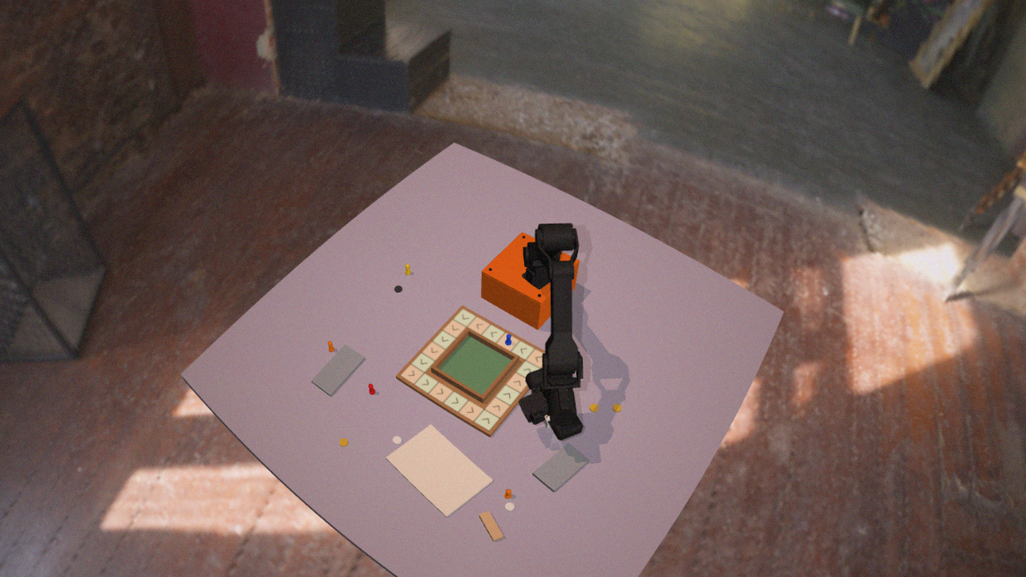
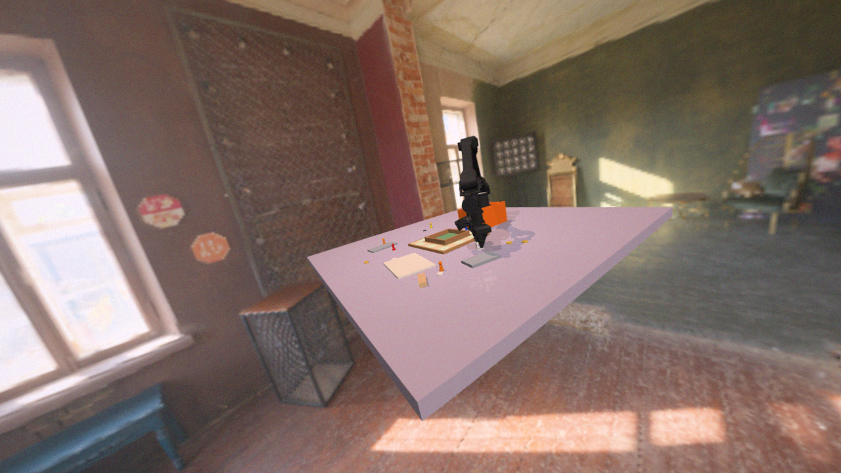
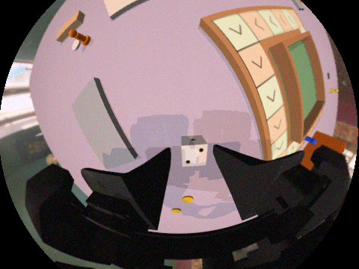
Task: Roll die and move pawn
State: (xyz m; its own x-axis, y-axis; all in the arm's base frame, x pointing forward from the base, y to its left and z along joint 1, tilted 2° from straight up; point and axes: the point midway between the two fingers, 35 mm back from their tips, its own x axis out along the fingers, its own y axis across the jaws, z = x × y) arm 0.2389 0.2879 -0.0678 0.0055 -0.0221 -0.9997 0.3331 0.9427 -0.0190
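The blue pawn lies 90 mm behind my gripper tip, 240 mm to the right of it and 20 mm above it. Also, from my gripper tip: wooden block: 300 mm ahead, 120 mm to the left; cream card: 290 mm ahead, 70 mm to the right, 10 mm below; white die: right at my gripper tip.
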